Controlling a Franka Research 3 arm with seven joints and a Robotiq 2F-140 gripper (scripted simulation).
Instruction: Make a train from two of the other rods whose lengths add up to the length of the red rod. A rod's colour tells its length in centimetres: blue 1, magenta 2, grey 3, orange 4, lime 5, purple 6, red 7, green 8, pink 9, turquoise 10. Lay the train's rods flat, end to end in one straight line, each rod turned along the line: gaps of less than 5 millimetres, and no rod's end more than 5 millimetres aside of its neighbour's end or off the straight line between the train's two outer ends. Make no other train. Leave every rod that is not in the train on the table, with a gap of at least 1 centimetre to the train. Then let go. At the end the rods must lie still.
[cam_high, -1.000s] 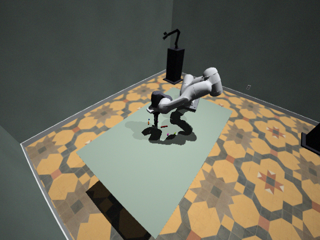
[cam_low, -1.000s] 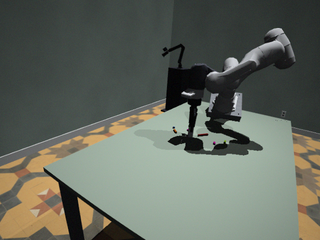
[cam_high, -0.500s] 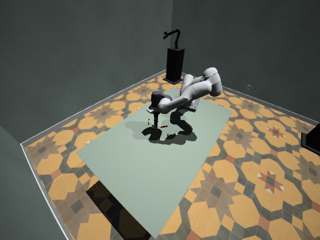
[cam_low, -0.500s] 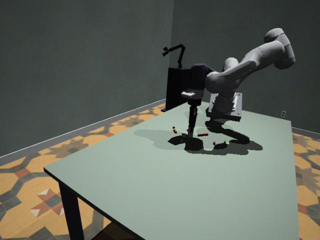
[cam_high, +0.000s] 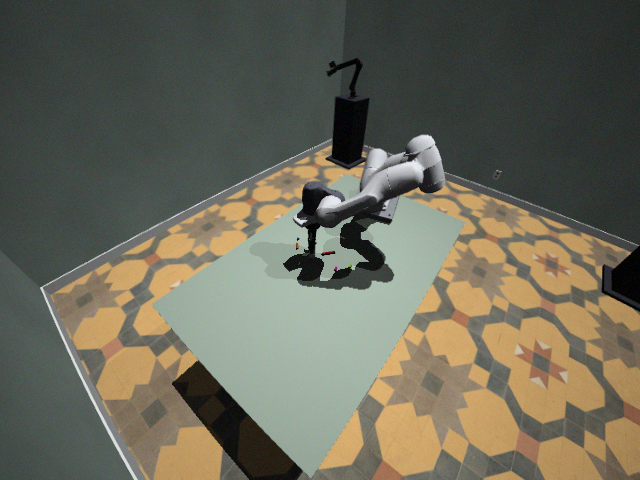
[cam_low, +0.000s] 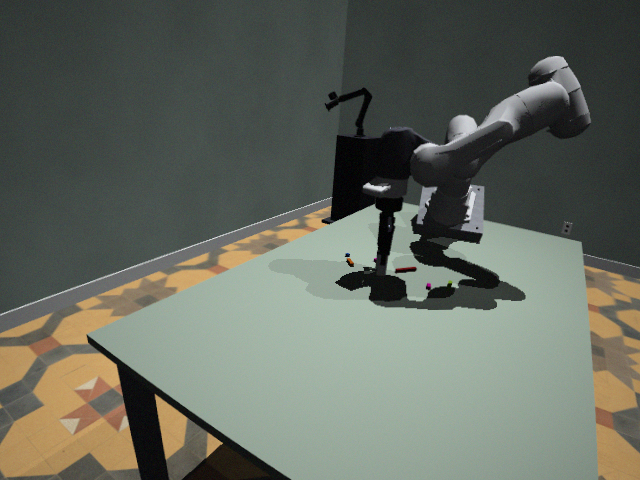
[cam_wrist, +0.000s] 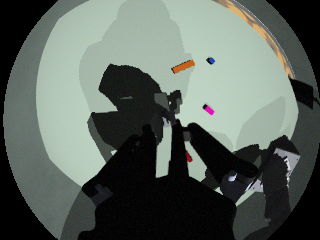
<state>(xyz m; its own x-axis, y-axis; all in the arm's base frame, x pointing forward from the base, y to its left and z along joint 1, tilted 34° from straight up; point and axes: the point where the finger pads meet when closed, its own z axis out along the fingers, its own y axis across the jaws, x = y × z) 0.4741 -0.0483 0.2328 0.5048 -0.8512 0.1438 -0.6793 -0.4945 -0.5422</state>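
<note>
My gripper is now 3 cm above the grey rod. The rest, counted from my hand: red rod 7 cm behind, 5 cm to the left, 3 cm below; then blue rod 3 cm behind, 14 cm to the right, 3 cm below; then orange rod 1 cm ahead, 10 cm to the right, 3 cm below.
</note>
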